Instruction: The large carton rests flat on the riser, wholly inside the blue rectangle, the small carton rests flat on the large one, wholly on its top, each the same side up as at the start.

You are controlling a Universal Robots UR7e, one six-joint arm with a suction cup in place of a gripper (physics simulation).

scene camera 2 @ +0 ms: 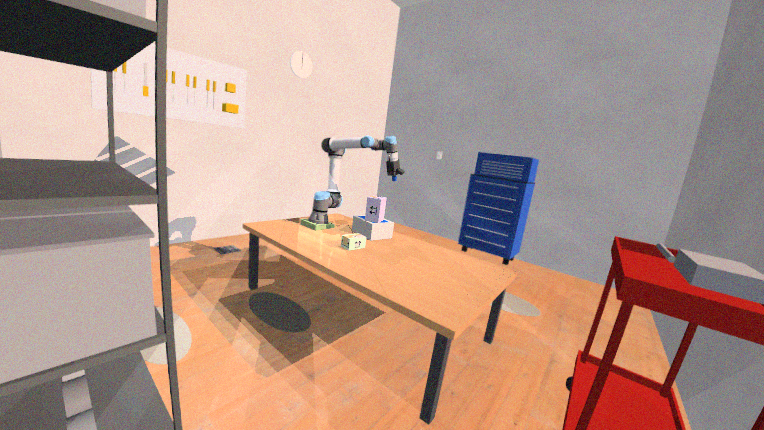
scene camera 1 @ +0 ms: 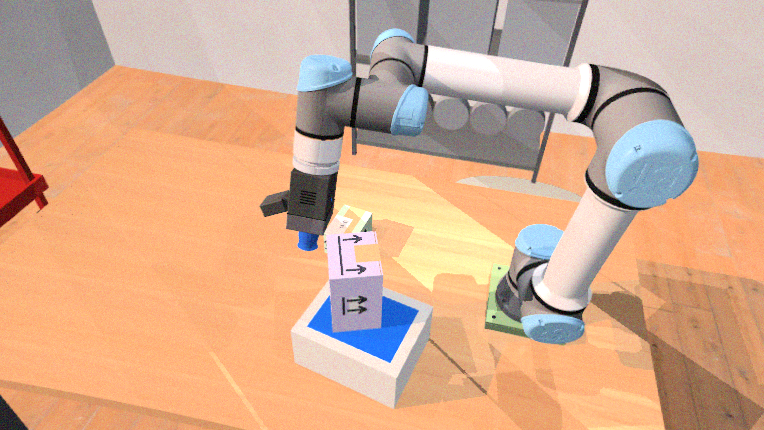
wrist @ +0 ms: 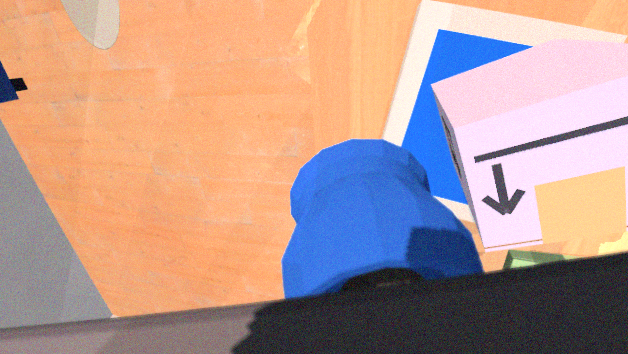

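The large lilac carton (scene camera 1: 355, 304) (scene camera 2: 375, 209) (wrist: 500, 95) stands on the white riser (scene camera 1: 342, 358) (scene camera 2: 374, 231) (wrist: 412, 80), with blue rectangle (scene camera 1: 398, 320) (wrist: 425, 130) showing around its visible base. Its printed arrows point sideways, toward the robot base in scene camera 1. Its far bottom edges are hidden. The small yellow-green carton (scene camera 1: 347, 220) (scene camera 2: 353, 241) lies on the table behind the riser in scene camera 1, partly hidden by the large one; its arrows point up in scene camera 2. My suction gripper (scene camera 1: 307, 247) (scene camera 2: 394, 178) (wrist: 360, 160) is open and bare, apart from both cartons, raised beside the large one.
The wooden table (scene camera 1: 160, 256) (scene camera 2: 417, 277) bears the riser and the arm's green base plate (scene camera 1: 494, 315) (wrist: 530, 259). A red cart (scene camera 1: 18, 186) (scene camera 2: 668, 304), grey shelf racks (scene camera 1: 352, 80) (scene camera 2: 161, 160) and a blue drawer cabinet (scene camera 2: 494, 213) stand away from the table.
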